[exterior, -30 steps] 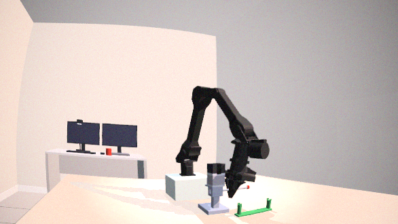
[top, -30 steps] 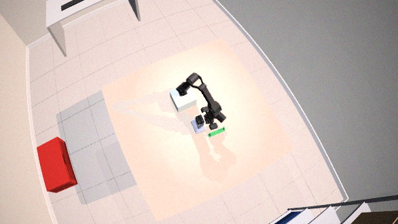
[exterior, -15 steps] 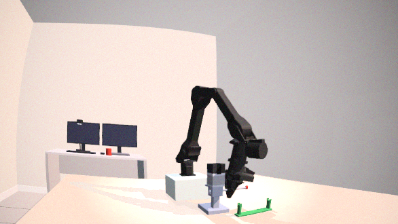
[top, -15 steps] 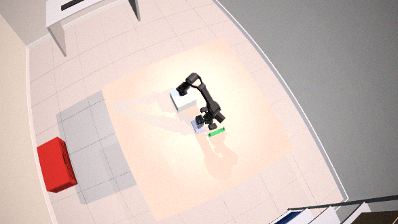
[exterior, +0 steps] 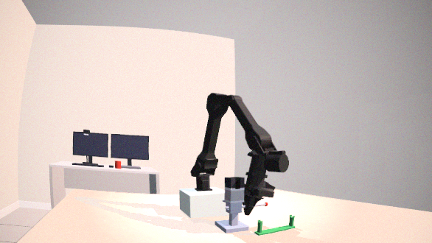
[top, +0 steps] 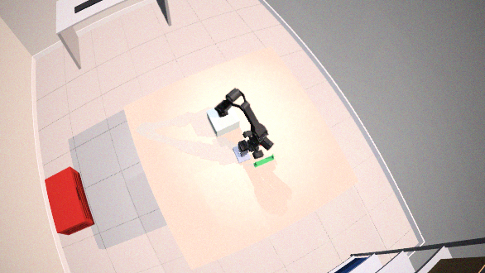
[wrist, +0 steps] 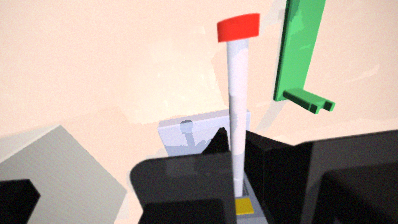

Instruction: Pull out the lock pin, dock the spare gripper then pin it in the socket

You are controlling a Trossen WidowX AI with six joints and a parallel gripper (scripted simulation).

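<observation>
My gripper tip is 4 cm to the left of the socket and 1 cm past it. Also, from my gripper tip: spare gripper 8 cm above, 5 cm to the right; green rack 8 cm ahead, 7 cm to the left, 2 cm below.
</observation>
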